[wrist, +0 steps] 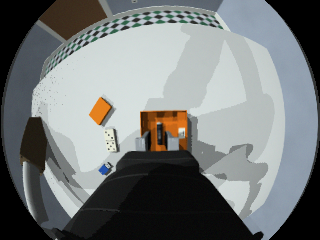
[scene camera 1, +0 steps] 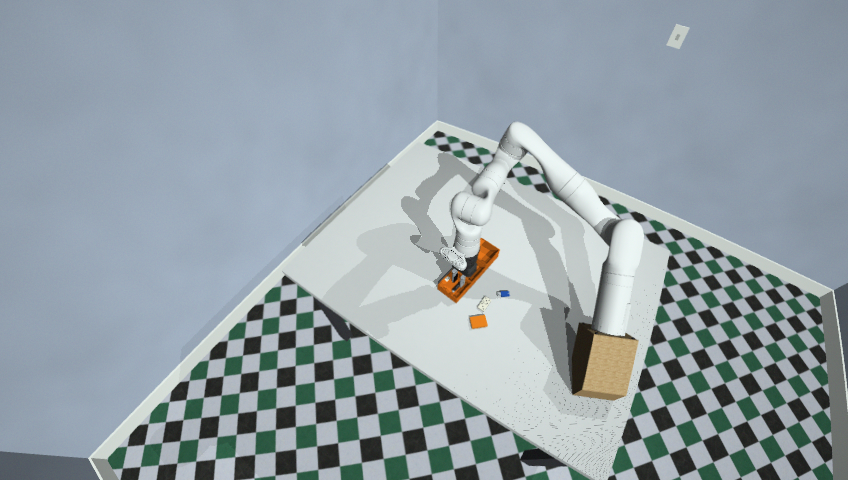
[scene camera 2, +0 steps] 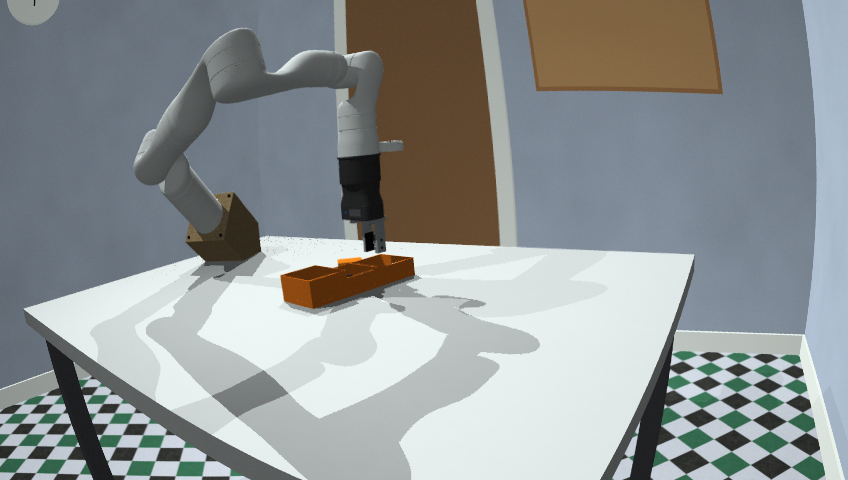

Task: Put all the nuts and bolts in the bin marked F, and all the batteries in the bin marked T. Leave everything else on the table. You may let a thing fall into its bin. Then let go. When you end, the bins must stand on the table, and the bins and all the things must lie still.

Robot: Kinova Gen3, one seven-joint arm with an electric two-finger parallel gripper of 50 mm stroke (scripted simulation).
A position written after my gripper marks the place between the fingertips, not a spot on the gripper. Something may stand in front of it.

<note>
I see my gripper (scene camera 2: pixel 375 251).
My gripper is seen too in the wrist view (wrist: pixel 157 137).
</note>
